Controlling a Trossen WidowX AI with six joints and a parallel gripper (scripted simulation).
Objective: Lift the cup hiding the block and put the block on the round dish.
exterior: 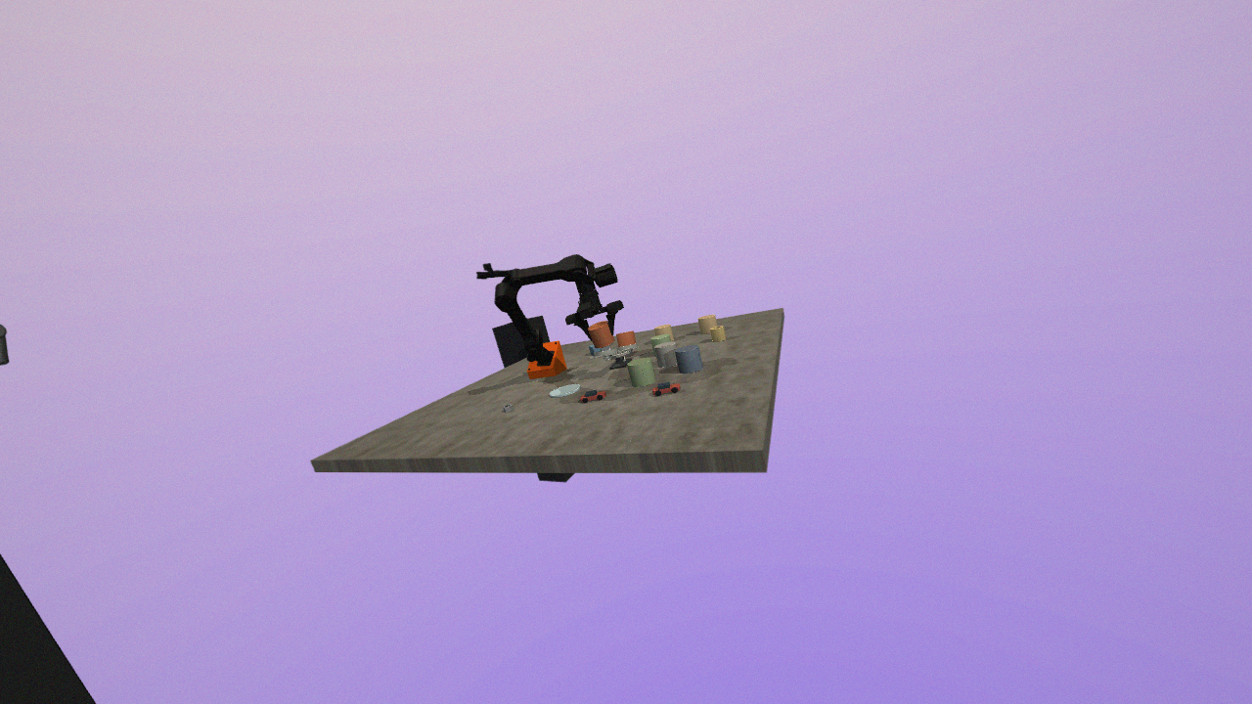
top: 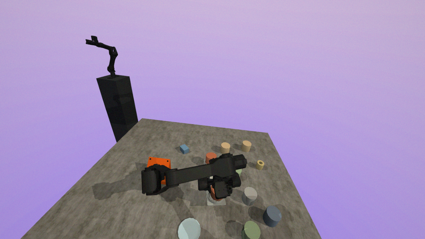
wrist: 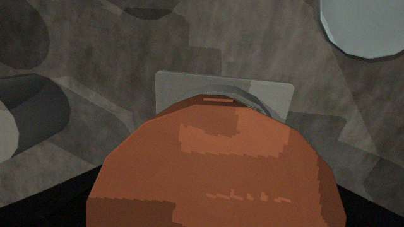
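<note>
Right now my gripper tip is 40 mm above the grey block, 10 mm to the right of it and 10 mm past it. Also, from my gripper tip: balance beam: 130 mm to the left, 90 mm below, 30 mm behind; pale blue round dish: 130 mm to the right, 130 mm below, 100 mm behind; grey cylinder: 200 mm ahead, 90 mm below, 60 mm to the left.
</note>
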